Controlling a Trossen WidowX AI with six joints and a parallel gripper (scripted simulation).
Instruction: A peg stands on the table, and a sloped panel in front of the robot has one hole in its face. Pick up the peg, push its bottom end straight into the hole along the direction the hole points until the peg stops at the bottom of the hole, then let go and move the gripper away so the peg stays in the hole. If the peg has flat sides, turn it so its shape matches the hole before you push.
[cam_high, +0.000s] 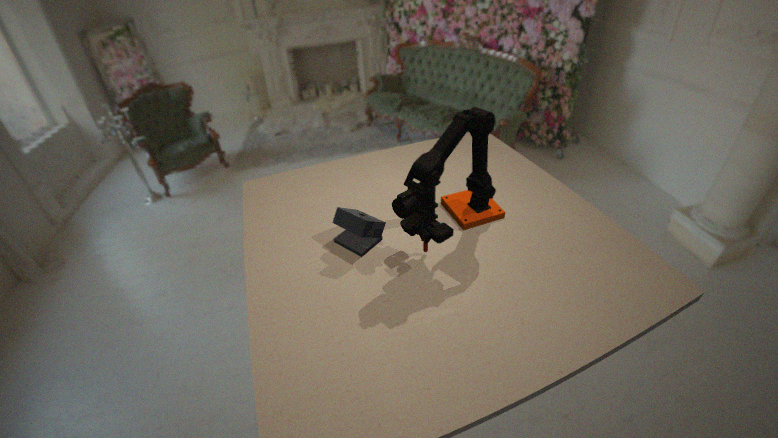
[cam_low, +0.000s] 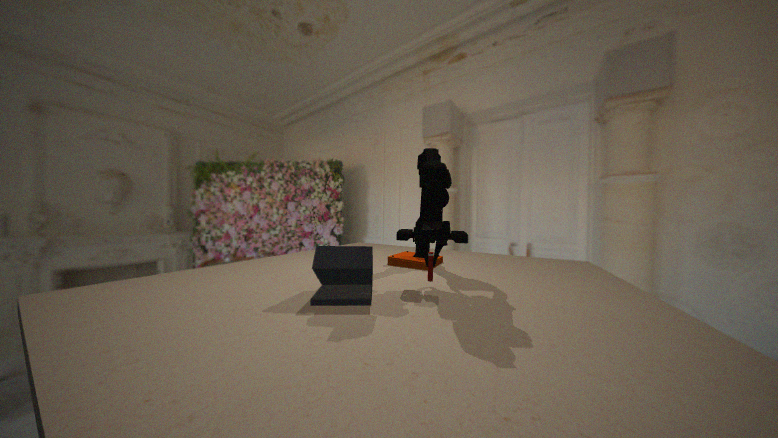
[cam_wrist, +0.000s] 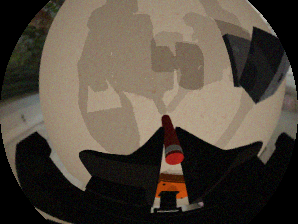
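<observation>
Now: the dark grey sloped panel 14 cm ahead of my gripper tip, 18 cm to the right of it and 1 cm above it. The rest, counted from my gripper tip: flat panel foot: 16 cm ahead, 18 cm to the right, 5 cm below; thin red peg: 2 cm above.
</observation>
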